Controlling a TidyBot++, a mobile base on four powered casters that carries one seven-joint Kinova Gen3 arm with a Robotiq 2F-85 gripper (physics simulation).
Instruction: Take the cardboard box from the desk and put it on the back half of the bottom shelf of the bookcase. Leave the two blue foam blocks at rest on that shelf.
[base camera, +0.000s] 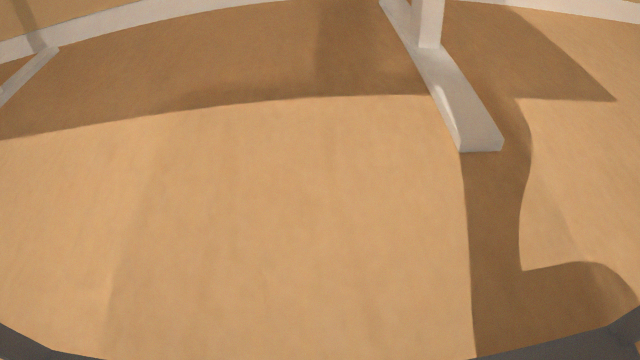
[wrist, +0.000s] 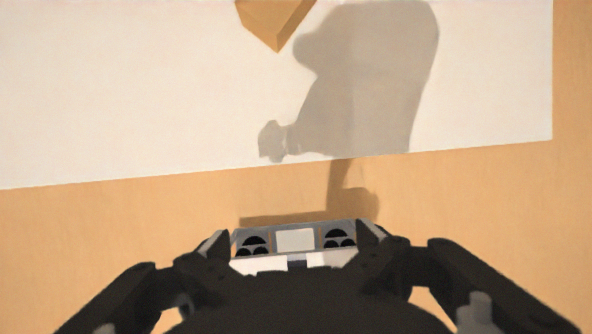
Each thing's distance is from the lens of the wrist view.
my gripper (wrist: 293, 237): 0.16 m
white desk (wrist: 97, 97): 0.42 m
